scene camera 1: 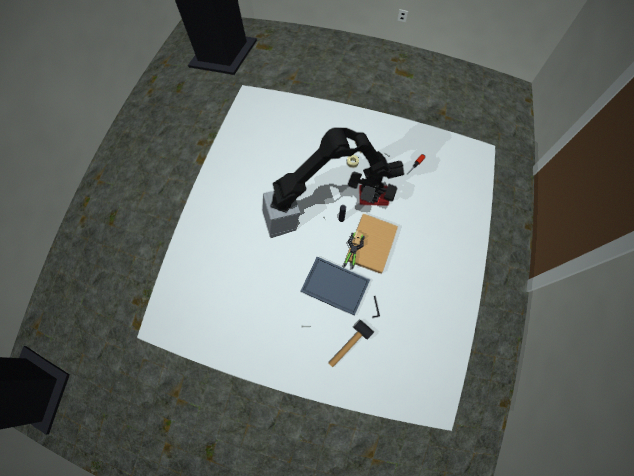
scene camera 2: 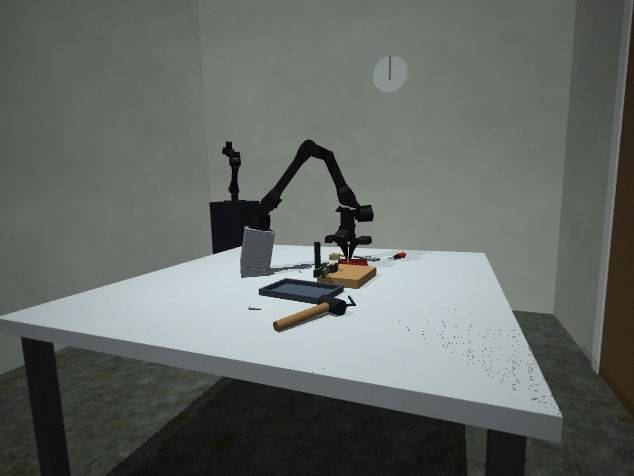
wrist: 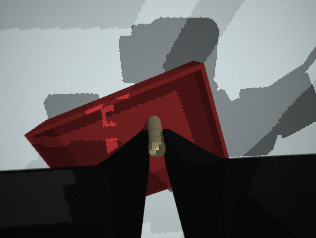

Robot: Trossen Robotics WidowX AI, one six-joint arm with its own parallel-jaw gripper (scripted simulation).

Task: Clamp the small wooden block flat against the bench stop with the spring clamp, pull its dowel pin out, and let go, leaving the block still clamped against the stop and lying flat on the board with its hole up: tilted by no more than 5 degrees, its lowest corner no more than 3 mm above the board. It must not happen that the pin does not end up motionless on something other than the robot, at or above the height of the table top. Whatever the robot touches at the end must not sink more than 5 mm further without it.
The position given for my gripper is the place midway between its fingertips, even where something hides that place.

I see my gripper [scene camera 2: 348, 260], a dark tray [scene camera 1: 337, 286], a hammer [scene camera 2: 325, 303], a red tray [wrist: 87, 135] and a wooden board [scene camera 1: 379, 235].
The dark tray also shows in scene camera 2 [scene camera 2: 290, 289]. My gripper also shows in the wrist view [wrist: 155, 136]. The wrist view does not show the dark tray: it is out of frame. The wrist view does not show the hammer: it is out of frame.
